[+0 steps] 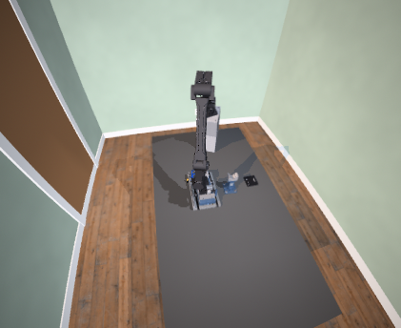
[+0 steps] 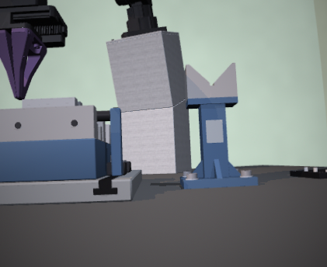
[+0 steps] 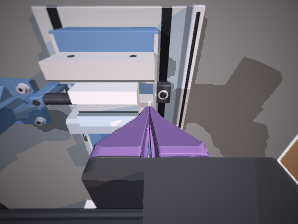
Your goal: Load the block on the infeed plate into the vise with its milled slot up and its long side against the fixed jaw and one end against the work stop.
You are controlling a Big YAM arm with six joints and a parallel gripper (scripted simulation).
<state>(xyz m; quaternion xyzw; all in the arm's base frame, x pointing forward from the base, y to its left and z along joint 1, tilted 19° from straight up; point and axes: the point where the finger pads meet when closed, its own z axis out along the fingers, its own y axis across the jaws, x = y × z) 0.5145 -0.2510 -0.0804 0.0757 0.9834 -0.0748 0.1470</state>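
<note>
My hand is 1 cm short of the part, 4 cm to the right of it and 2 cm above it. Round my hand: dark work stop rod: 2 cm ahead, 9 cm to the left, 3 cm below; then moving jaw: 3 cm behind, 5 cm to the left, 4 cm below; then fixed jaw: 4 cm ahead, 4 cm to the left, 4 cm below.
</note>
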